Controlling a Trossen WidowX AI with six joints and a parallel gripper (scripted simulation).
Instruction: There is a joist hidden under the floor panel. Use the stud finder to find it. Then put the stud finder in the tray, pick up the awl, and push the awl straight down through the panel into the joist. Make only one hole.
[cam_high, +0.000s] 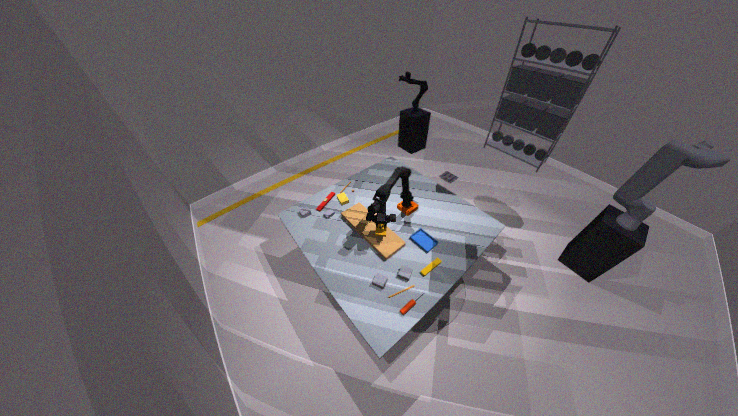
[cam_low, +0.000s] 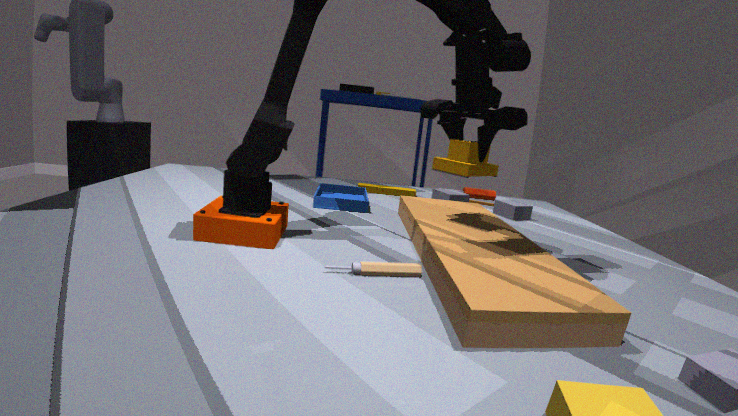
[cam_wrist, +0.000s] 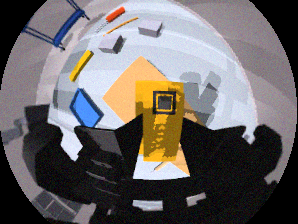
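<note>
My gripper tip is 10 mm short of the green square light, 10 mm to the right of it and 30 mm below it. Round my gripper tip: awl (170 mm behind, 230 mm to the right, 140 mm below); then blue tray (240 mm behind, 180 mm to the left, 130 mm below); then yellow stud finder (20 mm above).
</note>
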